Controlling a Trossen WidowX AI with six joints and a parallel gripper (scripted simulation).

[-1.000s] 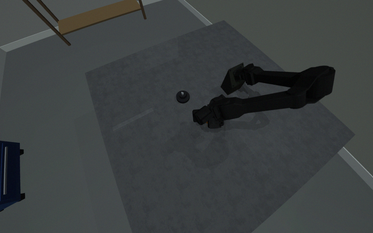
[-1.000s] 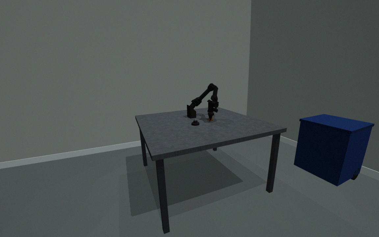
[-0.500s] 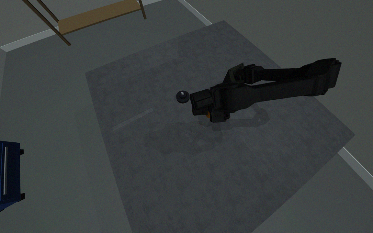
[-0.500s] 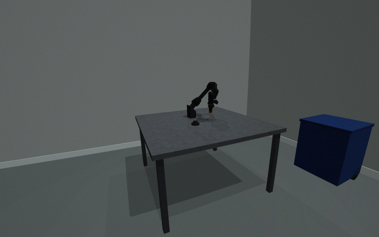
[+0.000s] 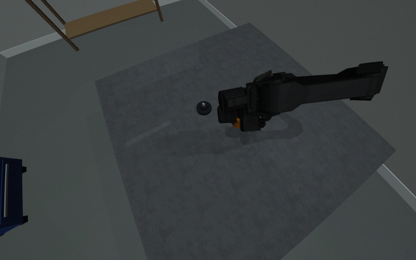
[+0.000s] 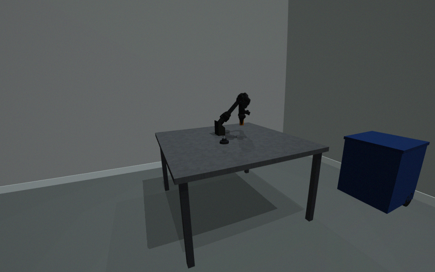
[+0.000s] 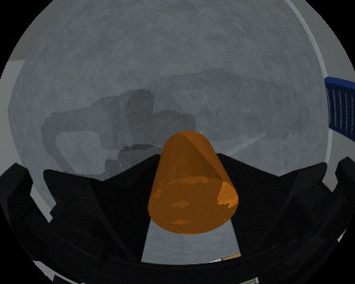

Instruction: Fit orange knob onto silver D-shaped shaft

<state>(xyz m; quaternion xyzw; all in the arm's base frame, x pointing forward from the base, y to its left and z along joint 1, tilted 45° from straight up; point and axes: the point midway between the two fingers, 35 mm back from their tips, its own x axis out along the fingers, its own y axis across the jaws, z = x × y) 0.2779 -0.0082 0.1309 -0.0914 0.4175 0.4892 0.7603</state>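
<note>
The orange knob lies 3 cm above my gripper tip. Round my gripper tip: pedestal (22 cm to the right, 12 cm below, 2 cm ahead).
</note>
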